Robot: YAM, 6 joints.
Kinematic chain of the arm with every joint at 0, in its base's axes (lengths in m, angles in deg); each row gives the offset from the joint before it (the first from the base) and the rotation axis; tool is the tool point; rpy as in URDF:
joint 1: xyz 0 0 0.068 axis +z
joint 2: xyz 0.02 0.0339 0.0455 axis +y
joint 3: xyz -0.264 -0.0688 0 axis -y
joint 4: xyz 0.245 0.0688 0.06 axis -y
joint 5: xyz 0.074 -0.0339 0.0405 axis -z
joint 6: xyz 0.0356 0 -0.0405 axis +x
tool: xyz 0 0 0 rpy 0 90 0
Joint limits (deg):
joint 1: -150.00..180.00
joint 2: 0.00..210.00
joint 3: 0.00..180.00
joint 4: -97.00..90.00
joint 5: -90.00..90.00
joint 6: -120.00..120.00
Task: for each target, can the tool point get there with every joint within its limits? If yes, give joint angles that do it. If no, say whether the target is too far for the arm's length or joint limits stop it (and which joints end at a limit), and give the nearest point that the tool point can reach.
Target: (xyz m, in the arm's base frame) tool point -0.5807 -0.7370 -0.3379
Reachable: no: too far | nearest point -0.3600 -0.4569 -0.1626 | short by 0.397 m
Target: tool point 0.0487 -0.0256 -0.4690
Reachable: no: joint limits stop it (at a limit: joint 2) | nearest point 0.0936 -0.0492 -0.3509 | short by 0.129 m
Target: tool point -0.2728 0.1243 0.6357
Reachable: yes | joints -24.13 61.67 161.86 47.04 -3.02 -47.81
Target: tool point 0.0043 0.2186 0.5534
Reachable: yes | joints -92.93 38.46 144.38 -74.64 11.08 5.37
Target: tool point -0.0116 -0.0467 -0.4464
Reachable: no: joint limits stop it (at a limit: joint 2) | nearest point -0.0229 -0.0923 -0.3462 | short by 0.111 m
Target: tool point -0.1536 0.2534 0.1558
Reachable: yes | joints 115.11 97.65 30.53 56.35 -62.33 -98.35
